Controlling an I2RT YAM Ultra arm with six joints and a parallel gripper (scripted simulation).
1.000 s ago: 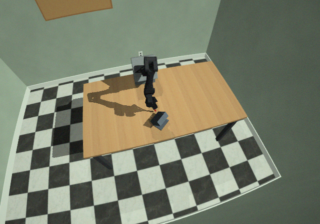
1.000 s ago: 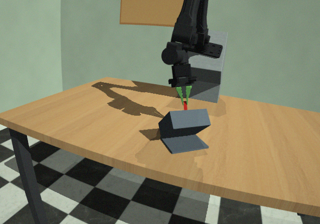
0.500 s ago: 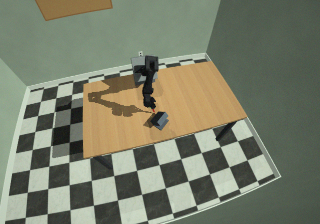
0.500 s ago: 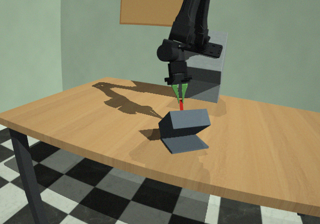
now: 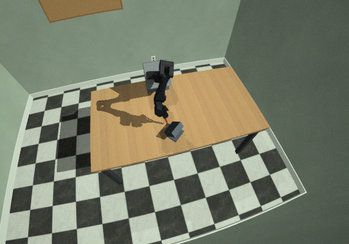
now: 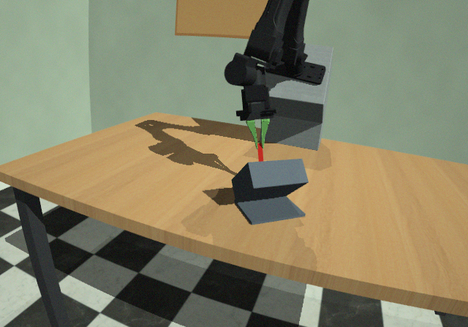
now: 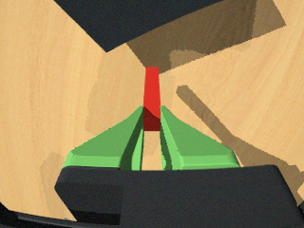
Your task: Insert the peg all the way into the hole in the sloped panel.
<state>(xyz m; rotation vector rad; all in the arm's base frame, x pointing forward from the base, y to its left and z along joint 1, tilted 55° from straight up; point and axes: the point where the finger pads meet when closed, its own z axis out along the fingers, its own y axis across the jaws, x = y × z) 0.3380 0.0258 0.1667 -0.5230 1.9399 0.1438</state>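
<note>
My gripper is now 110 mm short of the grey base plate, 90 mm to the right of it and 100 mm above it. Also, from my hand: red peg: 10 mm ahead, 10 mm to the left, 30 mm below.
</note>
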